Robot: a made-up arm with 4 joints.
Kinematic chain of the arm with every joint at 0, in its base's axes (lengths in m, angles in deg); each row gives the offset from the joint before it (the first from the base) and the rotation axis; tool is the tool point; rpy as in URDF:
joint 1: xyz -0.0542 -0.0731 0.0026 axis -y
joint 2: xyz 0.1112 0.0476 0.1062 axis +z
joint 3: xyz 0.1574 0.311 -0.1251 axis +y
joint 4: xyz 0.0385 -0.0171 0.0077 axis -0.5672 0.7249 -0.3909
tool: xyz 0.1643 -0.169 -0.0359 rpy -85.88 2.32 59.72
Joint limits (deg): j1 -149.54..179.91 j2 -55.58..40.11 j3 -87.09..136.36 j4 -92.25..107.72
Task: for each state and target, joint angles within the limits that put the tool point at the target. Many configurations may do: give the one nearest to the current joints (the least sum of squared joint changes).
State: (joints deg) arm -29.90 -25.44 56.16 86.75
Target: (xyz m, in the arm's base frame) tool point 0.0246 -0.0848 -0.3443
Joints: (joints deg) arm -69.98 -28.42 62.60 89.44
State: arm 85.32 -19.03 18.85 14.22
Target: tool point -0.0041 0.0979 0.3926
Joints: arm 97.06 8.10 22.74 31.38
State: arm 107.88 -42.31 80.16 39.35
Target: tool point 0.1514 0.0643 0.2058
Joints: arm 84.80 -6.73 99.61 16.32
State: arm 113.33 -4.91 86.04 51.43
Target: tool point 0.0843 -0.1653 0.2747
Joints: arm 83.62 -55.58 58.81 55.64
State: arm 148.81 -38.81 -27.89 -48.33
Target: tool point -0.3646 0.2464 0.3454
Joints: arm 121.85 11.90 -17.37 -47.91
